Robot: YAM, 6 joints.
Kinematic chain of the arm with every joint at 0, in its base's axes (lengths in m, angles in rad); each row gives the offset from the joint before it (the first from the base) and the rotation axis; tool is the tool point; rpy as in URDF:
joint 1: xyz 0 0 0.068 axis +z
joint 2: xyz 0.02 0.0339 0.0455 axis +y
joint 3: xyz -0.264 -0.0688 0 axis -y
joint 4: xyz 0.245 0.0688 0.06 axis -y
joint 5: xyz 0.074 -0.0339 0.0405 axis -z
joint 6: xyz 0.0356 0 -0.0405 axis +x
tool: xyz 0 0 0 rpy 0 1.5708 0
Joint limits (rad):
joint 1: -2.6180..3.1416
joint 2: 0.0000..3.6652
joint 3: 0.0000..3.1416
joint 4: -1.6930..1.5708
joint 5: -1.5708..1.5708
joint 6: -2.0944..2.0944
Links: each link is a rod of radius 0.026 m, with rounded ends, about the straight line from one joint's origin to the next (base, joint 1, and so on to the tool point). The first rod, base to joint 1, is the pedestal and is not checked.
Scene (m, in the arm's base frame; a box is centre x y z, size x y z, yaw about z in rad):
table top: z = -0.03
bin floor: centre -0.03 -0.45 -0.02 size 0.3 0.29 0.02 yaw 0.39
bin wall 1: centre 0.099 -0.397 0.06 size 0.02 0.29 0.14 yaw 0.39
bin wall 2: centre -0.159 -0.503 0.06 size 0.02 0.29 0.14 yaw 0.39
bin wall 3: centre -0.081 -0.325 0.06 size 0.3 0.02 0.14 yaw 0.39
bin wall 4: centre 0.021 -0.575 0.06 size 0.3 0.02 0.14 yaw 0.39
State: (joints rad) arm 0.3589 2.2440 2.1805 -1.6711 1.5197 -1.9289
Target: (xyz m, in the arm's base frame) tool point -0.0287 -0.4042 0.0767
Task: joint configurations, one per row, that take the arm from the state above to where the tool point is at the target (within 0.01 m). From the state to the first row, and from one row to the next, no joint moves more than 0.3 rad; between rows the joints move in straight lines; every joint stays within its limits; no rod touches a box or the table.
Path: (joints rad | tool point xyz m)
1: 0.0856 2.2457 2.1424 -1.6742 1.5158 -1.9289 | 0.4207 0.0004 0.2797
2: -0.1876 2.2475 2.1044 -1.6774 1.5119 -1.9289 | 0.4036 -0.1128 0.2700
3: -0.4609 2.2492 2.0663 -1.6805 1.5079 -1.9289 | 0.3564 -0.2166 0.2605
4: -0.7342 2.2510 2.0283 -1.6836 1.5040 -1.9289 | 0.2829 -0.3031 0.2510
5: -1.0074 2.2527 1.9902 -1.6867 1.5001 -1.9289 | 0.1891 -0.3659 0.2417
6: -1.2807 2.2545 1.9522 -1.6899 1.4962 -1.9289 | 0.0824 -0.4003 0.2326
7: -1.5540 2.2562 1.9141 -1.6930 1.4923 -1.9289 | -0.0287 -0.4042 0.2236
8: -1.5540 2.4231 1.8702 -1.6913 1.4866 -1.9289 | -0.0286 -0.4113 0.1495
9: -1.5541 2.5900 1.8262 -1.6896 1.4809 -1.9289 | -0.0287 -0.4042 0.0767

